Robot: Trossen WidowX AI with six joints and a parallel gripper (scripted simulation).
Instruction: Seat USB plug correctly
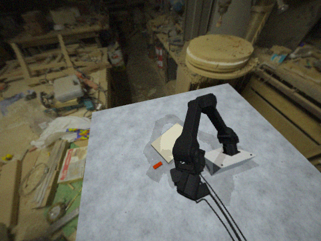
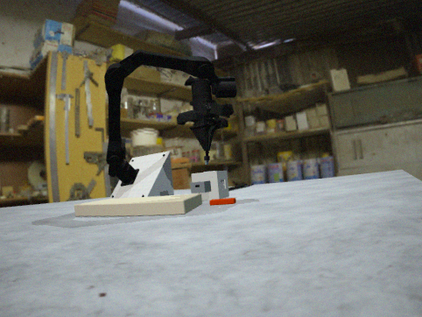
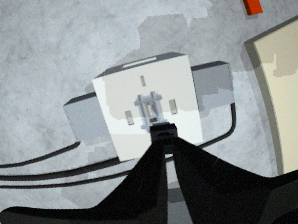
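Right now my gripper tip is 20 mm above the USB plug. The rest, counted from my gripper tip: flat beige board: 40 mm behind, 240 mm to the right, 120 mm below; then orange block: 110 mm ahead, 140 mm to the right, 130 mm below; then grey socket: 10 mm to the left, 70 mm below.
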